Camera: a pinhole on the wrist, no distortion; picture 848 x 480 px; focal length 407.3 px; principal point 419.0 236.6 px. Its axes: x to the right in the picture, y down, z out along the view. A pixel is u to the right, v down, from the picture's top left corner.
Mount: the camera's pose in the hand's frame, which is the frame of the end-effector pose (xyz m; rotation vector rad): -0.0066 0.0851 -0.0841 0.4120 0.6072 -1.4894
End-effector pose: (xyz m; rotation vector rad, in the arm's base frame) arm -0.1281 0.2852 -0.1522 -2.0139 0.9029 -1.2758
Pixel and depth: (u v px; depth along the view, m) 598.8 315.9 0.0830
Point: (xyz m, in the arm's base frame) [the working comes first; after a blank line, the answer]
In the camera's frame: 0.0366 0.0162 0.0830

-0.1632 0.2614 -0.1316
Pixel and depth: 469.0 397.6 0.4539
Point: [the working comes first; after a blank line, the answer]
In the camera's frame: 0.0557 0.1794 0.4539

0.1966 0.2665 0.0558
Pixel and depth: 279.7 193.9 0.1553
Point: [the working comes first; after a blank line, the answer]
In the camera's frame: -0.0531 -0.0163 0.1553

-0.0700 0.2762 -0.2053
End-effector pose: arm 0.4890 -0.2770 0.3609 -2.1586 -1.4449 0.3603
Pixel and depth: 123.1 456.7 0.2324
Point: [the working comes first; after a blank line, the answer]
In the camera's frame: -0.1688 0.1256 0.2324

0.5247 -0.1154 0.1669
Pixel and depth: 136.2 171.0 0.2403
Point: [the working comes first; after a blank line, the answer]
In the camera's frame: -0.1668 -0.0387 0.2403

0.4369 -0.2529 0.1461
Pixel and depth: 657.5 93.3 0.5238
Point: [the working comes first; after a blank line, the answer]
In the camera's frame: 0.3067 -0.1843 0.5238

-0.0208 -0.2088 0.4844
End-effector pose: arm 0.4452 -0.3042 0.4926 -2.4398 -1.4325 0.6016
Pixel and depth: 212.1 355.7 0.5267
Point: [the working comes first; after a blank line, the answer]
In the camera's frame: -0.2676 0.1540 0.5267

0.3068 -0.1069 0.0286
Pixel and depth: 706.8 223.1 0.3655
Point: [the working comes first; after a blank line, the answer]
In the camera's frame: 0.2583 -0.0121 0.3655

0.1677 -0.1202 0.5858
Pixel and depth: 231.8 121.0 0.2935
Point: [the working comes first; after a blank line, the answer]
In the camera's frame: -0.1349 -0.0833 0.2935

0.3200 -0.3521 0.2893
